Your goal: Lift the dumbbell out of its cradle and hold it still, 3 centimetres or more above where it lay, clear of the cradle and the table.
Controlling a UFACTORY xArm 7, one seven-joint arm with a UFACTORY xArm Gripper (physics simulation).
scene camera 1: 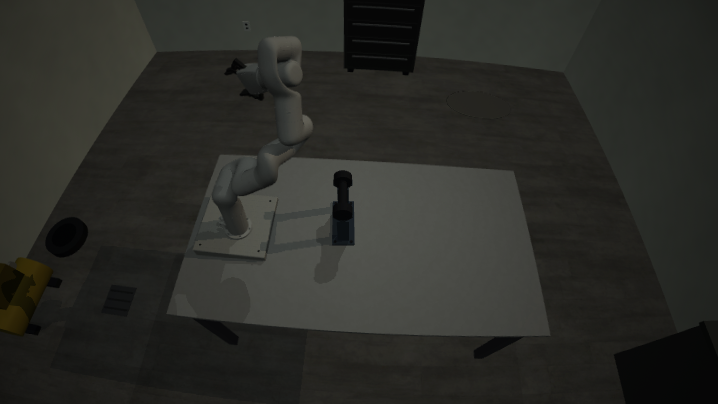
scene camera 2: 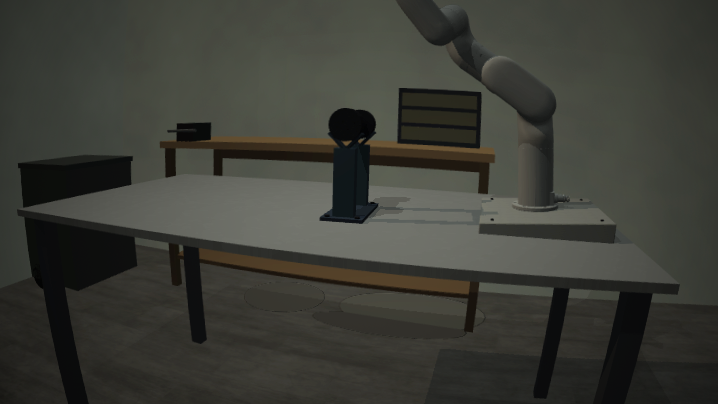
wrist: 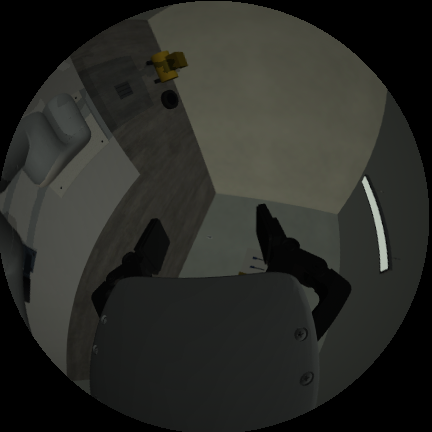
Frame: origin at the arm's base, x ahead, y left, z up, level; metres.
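Seen in the pictures: gripper, fingertip midpoint: (scene camera 1: 234, 82) (wrist: 207, 224); arm's base at its link origin: (scene camera 1: 238, 227) (scene camera 2: 535, 207).
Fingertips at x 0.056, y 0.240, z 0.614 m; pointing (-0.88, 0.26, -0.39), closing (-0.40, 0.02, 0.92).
Pixels of each thing's top centre, then the offset from my fingertips to it. Level surfaces: height alone.
- black dumbbell at its top centre: (scene camera 2: 354, 108) (scene camera 1: 342, 189) 0.401 m ahead, 0.105 m right, 0.389 m down
- dark blue cradle at its top centre: (scene camera 2: 353, 131) (scene camera 1: 342, 197) 0.401 m ahead, 0.105 m right, 0.446 m down
- grey table at its surface level: 0.651 m down
A black dumbbell (scene camera 1: 342, 194) (scene camera 2: 345, 124) lies level on top of a dark blue cradle (scene camera 1: 343, 240) (scene camera 2: 344, 180), with its bar across the two tall posts and a round head at each end. The cradle's base plate stands on the grey table (scene camera 1: 431, 261) (scene camera 2: 241, 236). My gripper (scene camera 1: 240, 80) (wrist: 207, 224) is open with nothing between its black fingers. It is high up at the upper left in scene camera 1, far from the dumbbell, and points sideways away from it. The gripper does not show in scene camera 2. The dumbbell cannot be made out in the wrist view.
The arm's white base plate (scene camera 1: 256, 228) (scene camera 2: 547, 226) is on the table beside the cradle. A wooden workbench (scene camera 2: 281, 142) stands behind the table, with a dark-framed panel (scene camera 2: 439, 104) on it. A black drawer cabinet (scene camera 1: 384, 35) stands by the wall.
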